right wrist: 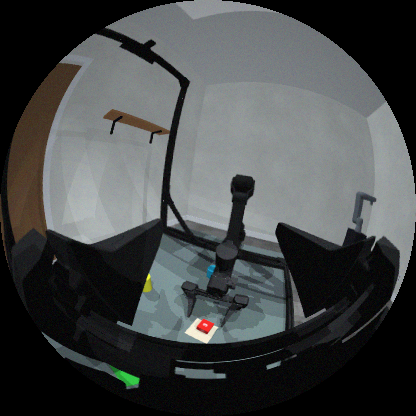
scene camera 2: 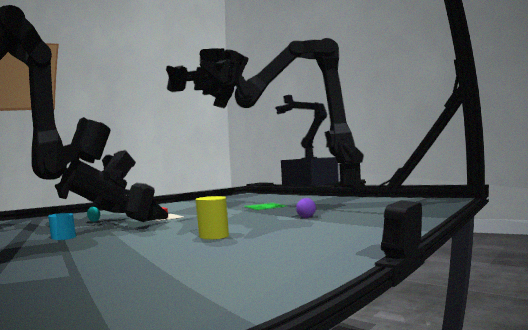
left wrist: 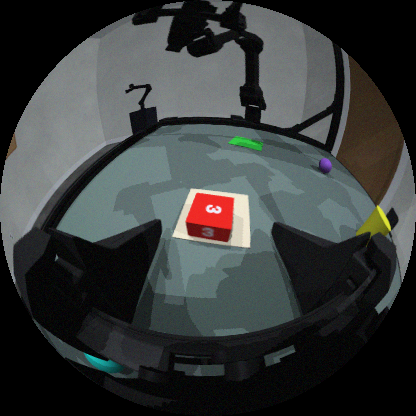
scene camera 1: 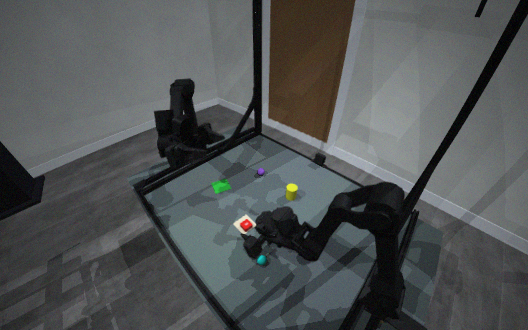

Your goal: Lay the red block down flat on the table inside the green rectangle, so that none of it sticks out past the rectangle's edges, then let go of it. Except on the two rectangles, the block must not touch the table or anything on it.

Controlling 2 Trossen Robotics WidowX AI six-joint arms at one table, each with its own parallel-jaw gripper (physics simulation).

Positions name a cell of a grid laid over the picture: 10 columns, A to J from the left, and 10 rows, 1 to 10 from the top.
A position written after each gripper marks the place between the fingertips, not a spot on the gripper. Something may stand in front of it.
Note:
The left gripper (scene camera 2: C7) is open, holding nothing. Also in view: a red block (left wrist: F6). The right gripper (scene camera 2: D2) is open and holds nothing. The table carries a yellow cylinder (scene camera 2: E7). Also in view: a cream rectangle (left wrist: F6).
The left gripper also shows in the right wrist view (right wrist: E8), in the left wrist view (left wrist: F6) and in scene camera 1 (scene camera 1: E7). The right gripper shows as well in the right wrist view (right wrist: F6) and in scene camera 1 (scene camera 1: E5).

